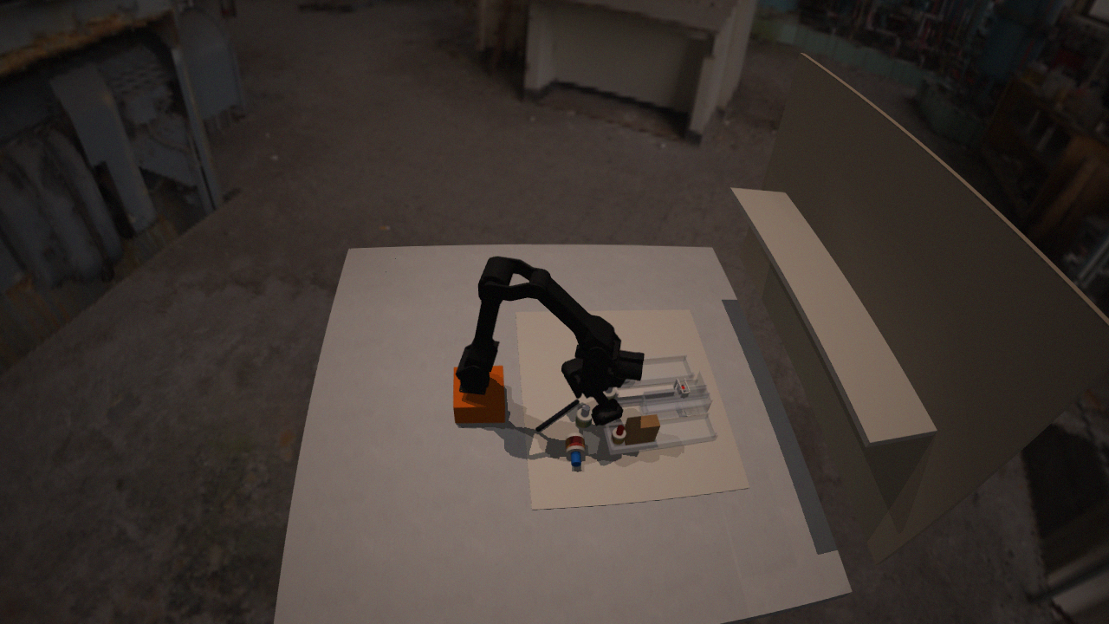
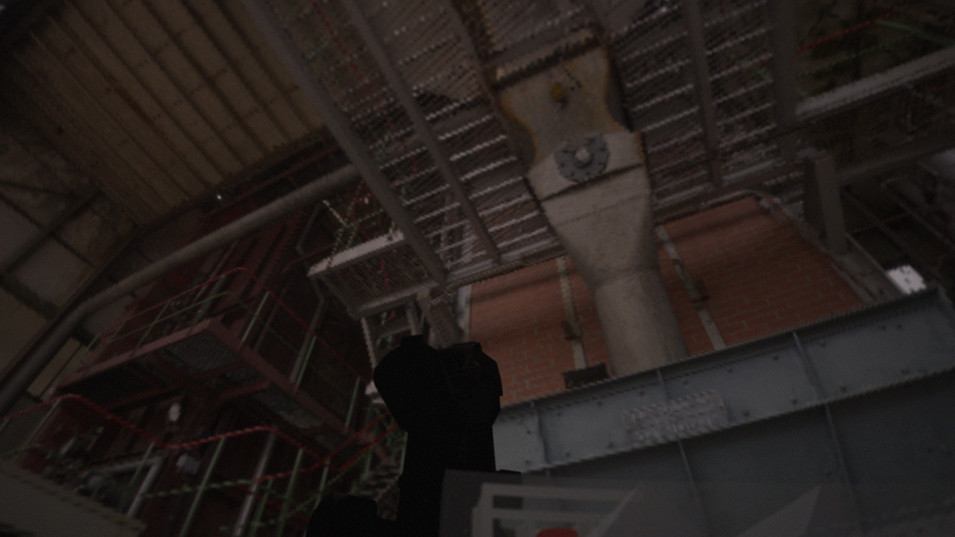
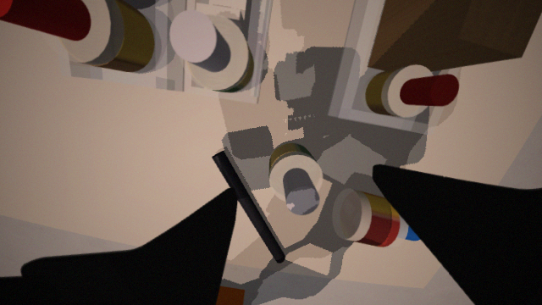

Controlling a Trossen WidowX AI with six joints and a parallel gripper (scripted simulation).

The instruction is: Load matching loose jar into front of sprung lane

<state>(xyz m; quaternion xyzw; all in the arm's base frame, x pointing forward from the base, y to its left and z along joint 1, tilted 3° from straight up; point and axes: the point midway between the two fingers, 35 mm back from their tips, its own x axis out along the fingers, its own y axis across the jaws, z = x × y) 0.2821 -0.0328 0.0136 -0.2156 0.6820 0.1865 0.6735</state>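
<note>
Right now the black rod is 7 cm behind my gripper tip, 1 cm to the left of it and 5 cm below it. Round my gripper tip: grey cylinder (9 cm ahead, 17 cm to the left, 3 cm below); then pusher plate (16 cm ahead, 8 cm to the left); then brown box (13 cm ahead, 3 cm to the right, 2 cm below).
</note>
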